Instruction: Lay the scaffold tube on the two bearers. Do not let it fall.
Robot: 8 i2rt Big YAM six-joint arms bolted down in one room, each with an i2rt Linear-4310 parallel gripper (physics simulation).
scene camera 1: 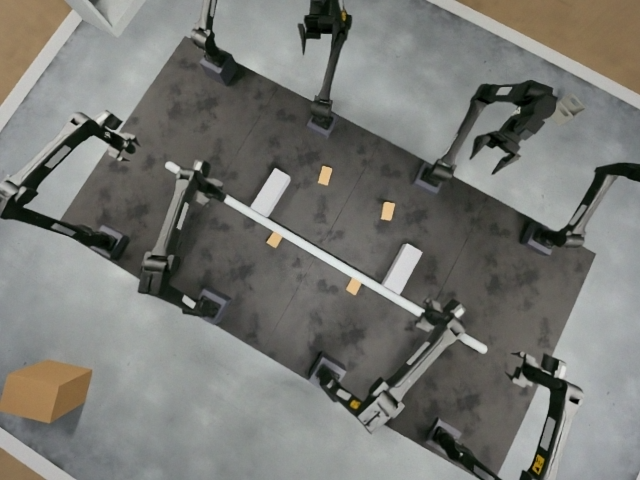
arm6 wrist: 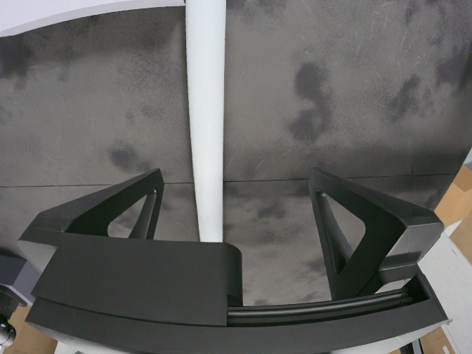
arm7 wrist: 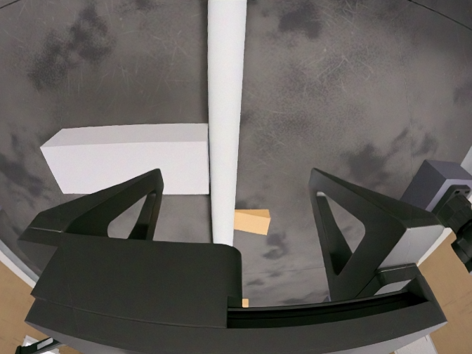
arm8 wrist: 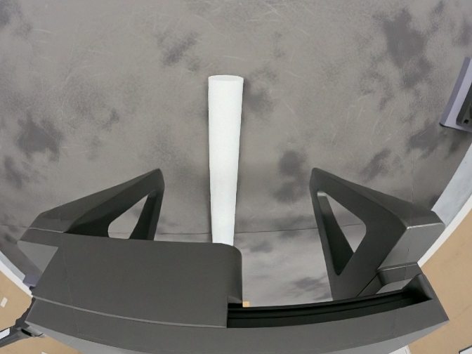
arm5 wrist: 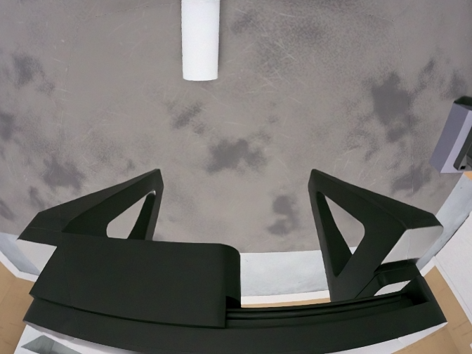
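Observation:
The long white scaffold tube (arm5 wrist: pixel 200 40) (arm6 wrist: pixel 207 100) (arm7 wrist: pixel 225 100) (arm8 wrist: pixel 225 135) (scene camera 1: pixel 320 254) runs level past the near ends of two white bearers; contact is unclear. One bearer (scene camera 1: pixel 271 192) (arm7 wrist: pixel 135 167) is left of centre in the scene view, the other bearer (scene camera 1: pixel 402 267) right. A white block edge (arm6 wrist: pixel 60 10) shows in arm6's view. Arm5's gripper (arm5 wrist: pixel 236 172) is open, the tube end ahead. Arm6's gripper (arm6 wrist: pixel 236 172) and arm7's gripper (arm7 wrist: pixel 236 172) are open over the tube. Arm8's gripper (arm8 wrist: pixel 236 172) is open, with a tube end ahead. Tube height is unclear.
Several orange blocks lie on the dark mat (scene camera 1: pixel 170 98); one block (scene camera 1: pixel 273 239) (arm7 wrist: pixel 252 221) and another block (scene camera 1: pixel 353 286) lie beside the tube's line. Arms stand along both long mat edges; two reach over the tube. A cardboard box (scene camera 1: pixel 45 391) stands lower left.

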